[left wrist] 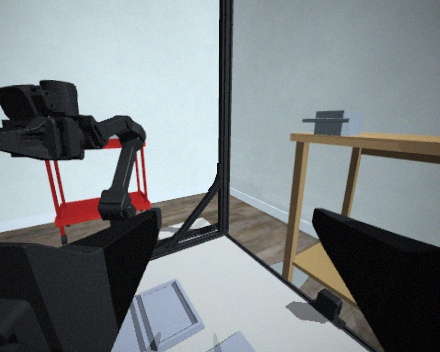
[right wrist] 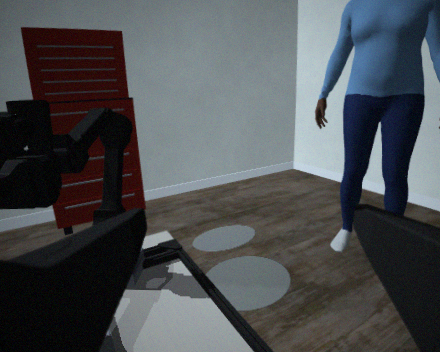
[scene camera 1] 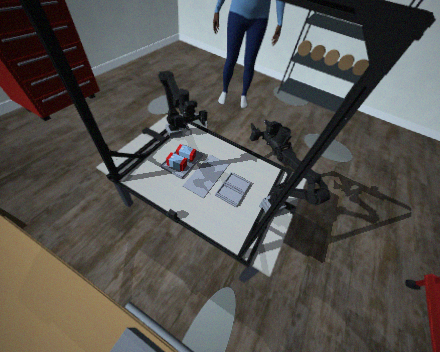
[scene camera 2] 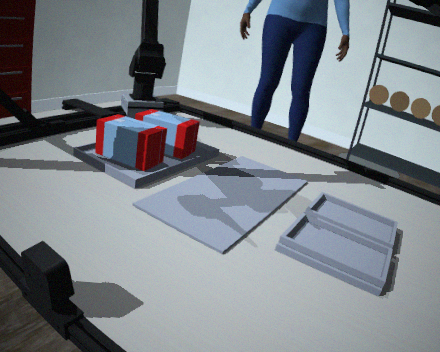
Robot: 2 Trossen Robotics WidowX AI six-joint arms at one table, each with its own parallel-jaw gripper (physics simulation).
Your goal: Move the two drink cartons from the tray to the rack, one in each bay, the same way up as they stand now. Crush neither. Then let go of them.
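Frame: origin at the left arm's base, x up, y ahead, z left, level; millimetres.
Seen in the pictures: left gripper, fingertip midpoint: [left wrist: 237, 215] [scene camera 1: 197, 127]; right gripper, fingertip midpoint: [right wrist: 249, 216] [scene camera 1: 257, 121]; left arm's base, link origin: [scene camera 1: 173, 127] [scene camera 2: 142, 97].
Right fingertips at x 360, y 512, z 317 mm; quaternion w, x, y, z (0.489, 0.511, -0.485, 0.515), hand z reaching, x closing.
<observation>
Pixels of each thing's top centre, then the offset from my right fingertips to it. "spot": a spot on its surface instead.
- grey tray, top centre: [scene camera 2: 150, 148] [scene camera 1: 182, 159] dy -220, dx -400, dz -363 mm
- nearer carton, surface spot: [scene camera 2: 122, 142] [scene camera 1: 175, 164] spot: dy -170, dx -370, dz -432 mm
- farther carton, surface spot: [scene camera 2: 172, 131] [scene camera 1: 188, 155] spot: dy -203, dx -358, dz -326 mm
- grey rack, top centre: [scene camera 2: 348, 228] [left wrist: 144, 318] [scene camera 1: 233, 187] dy +127, dx -396, dz -144 mm
- small black block, surface spot: [scene camera 2: 47, 272] [scene camera 1: 174, 215] spot: dy +173, dx -363, dz -565 mm
Two blue cartons with red ends sit side by side, long sides level, in the grey tray [scene camera 1: 183, 175] [scene camera 2: 136, 183]: the nearer carton [scene camera 1: 176, 161] [scene camera 2: 122, 142] and the farther carton [scene camera 1: 186, 152] [scene camera 2: 172, 131]. The grey rack [scene camera 1: 233, 188] [scene camera 2: 330, 270] [left wrist: 191, 306] has two bays, both empty, and lies flat at the right of the table. My left gripper [scene camera 1: 201, 120] [left wrist: 237, 215] is open and empty, raised behind the tray. My right gripper [scene camera 1: 259, 130] [right wrist: 249, 216] is open and empty, raised beyond the table's back edge. Neither gripper touches a carton. Neither gripper shows in scene camera 2.
A flat grey panel [scene camera 1: 204, 182] [scene camera 2: 220, 205] lies between tray and rack. A black frame with upright posts [scene camera 1: 75, 85] [left wrist: 226, 115] surrounds the table. A small black block [scene camera 1: 174, 214] [scene camera 2: 47, 272] stands on the front rail. A person [scene camera 1: 242, 45] [scene camera 2: 292, 65] stands behind the table.
</observation>
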